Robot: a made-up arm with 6 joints.
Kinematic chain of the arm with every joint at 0, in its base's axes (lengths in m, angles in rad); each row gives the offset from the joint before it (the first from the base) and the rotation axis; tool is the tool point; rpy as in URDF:
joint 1: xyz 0 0 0.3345 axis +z
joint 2: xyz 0 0 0 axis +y
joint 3: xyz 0.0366 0 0.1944 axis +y
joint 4: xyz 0.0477 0 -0.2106 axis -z
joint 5: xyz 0 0 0 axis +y
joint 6: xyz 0.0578 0 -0.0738 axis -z
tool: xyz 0 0 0 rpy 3.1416 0 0
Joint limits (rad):
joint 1: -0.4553..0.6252
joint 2: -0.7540..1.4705
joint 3: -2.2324..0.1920
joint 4: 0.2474..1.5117
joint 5: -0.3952..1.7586
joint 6: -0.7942..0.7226
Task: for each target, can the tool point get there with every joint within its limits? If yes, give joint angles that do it. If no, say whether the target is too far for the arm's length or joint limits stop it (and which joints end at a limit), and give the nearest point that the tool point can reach.
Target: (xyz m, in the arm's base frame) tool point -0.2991 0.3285 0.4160
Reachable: no: joint limits stop it (at a limit: joint 1, joint 2, joint 3) | nearest point -0.0748 0.0748 0.3159 | short by 0.353 m
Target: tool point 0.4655 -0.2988 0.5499
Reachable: no: too far | nearest point 0.3964 -0.2273 0.5132 | short by 0.106 m
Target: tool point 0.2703 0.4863 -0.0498
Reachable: no: too far | nearest point 0.2709 0.2724 0.0996 | short by 0.261 m
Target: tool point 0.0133 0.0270 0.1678
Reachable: yes | joints 0.4730 0.9541 -0.3674 0.4284 1.1437 -0.3560
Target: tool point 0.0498 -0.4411 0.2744
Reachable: no: joint limits stop it (at a limit: joint 1, joint 4, joint 5) | nearest point 0.1785 -0.1783 0.2744 | short by 0.293 m
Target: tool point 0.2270 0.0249 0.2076
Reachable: yes | joints -0.1374 0.5481 -0.7299 1.3976 1.3121 0.5855
